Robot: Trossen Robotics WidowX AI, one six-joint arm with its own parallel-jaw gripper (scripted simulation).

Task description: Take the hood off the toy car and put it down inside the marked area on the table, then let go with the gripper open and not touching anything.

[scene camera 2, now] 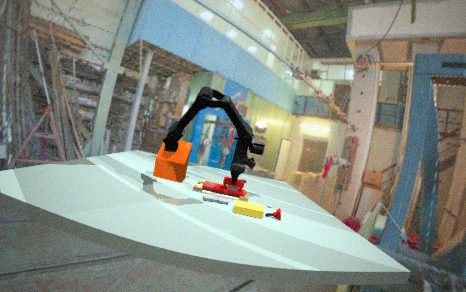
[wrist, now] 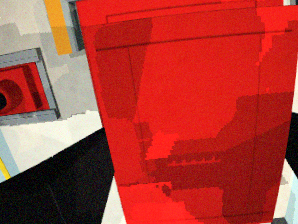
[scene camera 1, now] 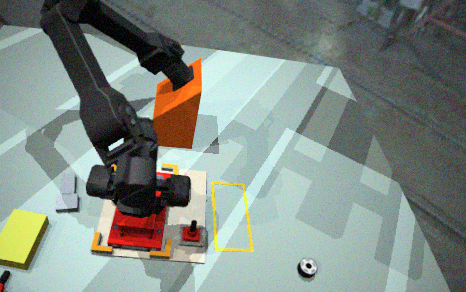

Labels:
My gripper (scene camera 1: 139, 210) carries a red hood (wrist: 192, 105).

